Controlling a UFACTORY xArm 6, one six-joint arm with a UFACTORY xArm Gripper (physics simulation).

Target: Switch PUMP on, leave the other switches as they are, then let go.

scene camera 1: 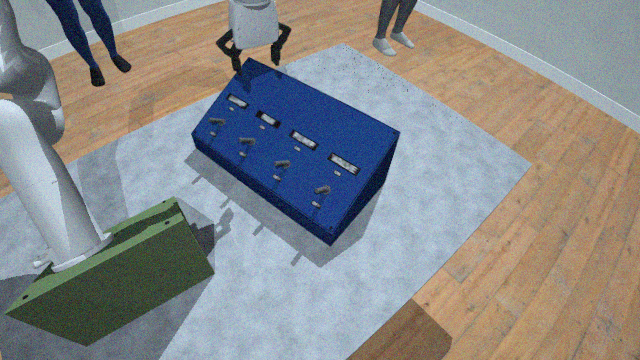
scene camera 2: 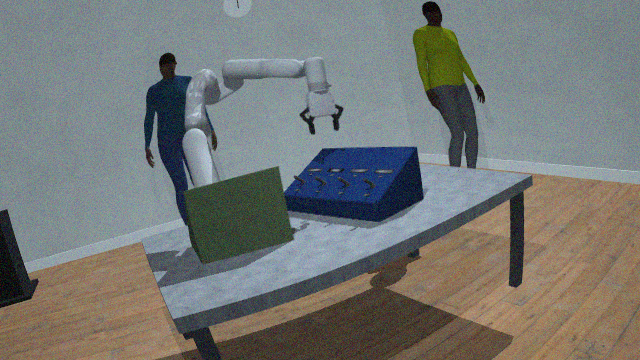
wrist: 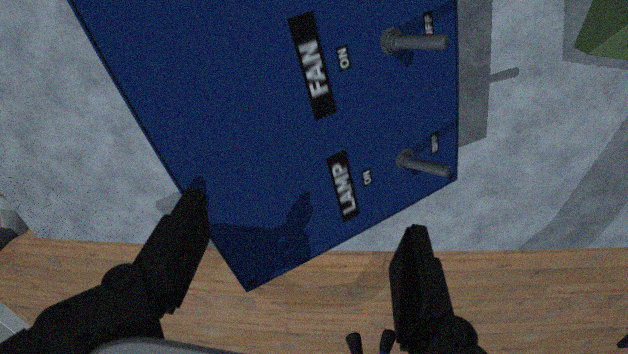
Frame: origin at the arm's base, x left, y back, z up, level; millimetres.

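Seen in the pictures: gripper, fingertip midpoint: (scene camera 1: 257, 67) (scene camera 2: 325, 132) (wrist: 303, 230); arm's base at its link origin: (scene camera 1: 85, 253) (scene camera 2: 215, 207).
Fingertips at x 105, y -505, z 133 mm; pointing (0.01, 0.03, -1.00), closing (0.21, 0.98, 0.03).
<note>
Pixels of each thing's top centre, then the offset from my fingertips to it. Level surfaces: height alone.
- PUMP switch at its top centre: (scene camera 1: 280, 158) (scene camera 2: 342, 175) dx -155, dy +59, dz -140 mm
- LAMP switch at its top centre: (wrist: 430, 177) (scene camera 1: 214, 115) dx +82, dy +99, dz -140 mm
- FAN switch at its top centre: (wrist: 423, 47) (scene camera 1: 244, 135) dx -36, dy +79, dz -140 mm
- VALVE switch at its top centre: (scene camera 1: 321, 184) (scene camera 2: 367, 176) dx -273, dy +39, dz -140 mm
- grey table at its surface level: dz -272 mm
A blue sloped switch box (scene camera 1: 320, 110) (scene camera 2: 370, 157) (wrist: 210, 100) stands on the table. The PUMP switch (scene camera 1: 282, 164) (scene camera 2: 343, 183) is third from the left in the scene views, and its lever leans to the low OFF side like the others. It does not show in the wrist view. The LAMP switch (scene camera 1: 217, 121) (wrist: 425, 164) and FAN switch (scene camera 1: 246, 141) (wrist: 417, 41) lean to OFF. The VALVE switch (scene camera 1: 322, 190) (scene camera 2: 369, 184) is at the right end. My gripper (scene camera 1: 256, 66) (scene camera 2: 324, 131) (wrist: 303, 230) is open and empty, above the box's upper LAMP end, apart from it.
A green block-shaped housing (scene camera 1: 120, 280) (scene camera 2: 240, 215) stands by the arm's base, on the near left part of the grey table (scene camera 1: 260, 310) (scene camera 2: 300, 265). Two people, one in blue (scene camera 2: 167, 110) and one in a yellow top (scene camera 2: 440, 60), stand behind the table.
</note>
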